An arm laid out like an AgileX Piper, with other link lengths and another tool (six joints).
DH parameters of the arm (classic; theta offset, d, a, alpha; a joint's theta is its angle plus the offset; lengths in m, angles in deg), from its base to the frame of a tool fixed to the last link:
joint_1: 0 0.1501 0 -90
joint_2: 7.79 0 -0.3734 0
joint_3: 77.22 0 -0.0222 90
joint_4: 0 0.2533 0 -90
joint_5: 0 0 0 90
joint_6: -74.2 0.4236 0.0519 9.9
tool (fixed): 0 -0.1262 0 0
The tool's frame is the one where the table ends.
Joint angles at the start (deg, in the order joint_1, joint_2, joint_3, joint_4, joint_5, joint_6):
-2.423, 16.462, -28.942, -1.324, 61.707, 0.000
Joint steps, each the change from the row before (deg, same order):
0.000, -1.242, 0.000, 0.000, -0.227, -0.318
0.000, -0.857, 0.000, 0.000, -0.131, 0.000
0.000, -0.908, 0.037, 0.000, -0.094, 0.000
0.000, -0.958, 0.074, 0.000, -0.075, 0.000
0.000, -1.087, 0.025, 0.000, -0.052, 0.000
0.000, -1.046, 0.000, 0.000, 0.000, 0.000
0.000, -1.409, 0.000, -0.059, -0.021, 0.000
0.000, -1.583, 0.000, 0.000, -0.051, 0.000
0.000, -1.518, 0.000, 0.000, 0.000, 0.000
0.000, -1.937, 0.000, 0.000, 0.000, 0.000
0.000, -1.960, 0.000, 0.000, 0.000, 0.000
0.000, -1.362, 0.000, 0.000, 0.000, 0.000
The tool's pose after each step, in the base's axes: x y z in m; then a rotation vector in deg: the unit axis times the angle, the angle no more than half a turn. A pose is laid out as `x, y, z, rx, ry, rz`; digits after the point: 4 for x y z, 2 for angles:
0.0826, -0.0542, 0.1706, -75.84, 106.04, -47.61
0.0828, -0.0542, 0.1724, -75.23, 105.26, -48.17
0.0828, -0.0542, 0.1738, -74.64, 104.51, -48.70
0.0825, -0.0542, 0.1749, -74.05, 103.75, -49.22
0.0822, -0.0542, 0.1765, -73.36, 102.88, -49.83
0.0817, -0.0542, 0.1780, -72.71, 102.05, -50.39
0.0810, -0.0544, 0.1802, -71.84, 100.93, -51.21
0.0803, -0.0544, 0.1827, -70.82, 99.63, -52.05
0.0794, -0.0543, 0.1849, -69.87, 98.43, -52.83
0.0782, -0.0543, 0.1876, -68.66, 96.88, -53.79
0.0769, -0.0542, 0.1904, -67.43, 95.31, -54.75
0.0759, -0.0542, 0.1922, -66.58, 94.22, -55.40

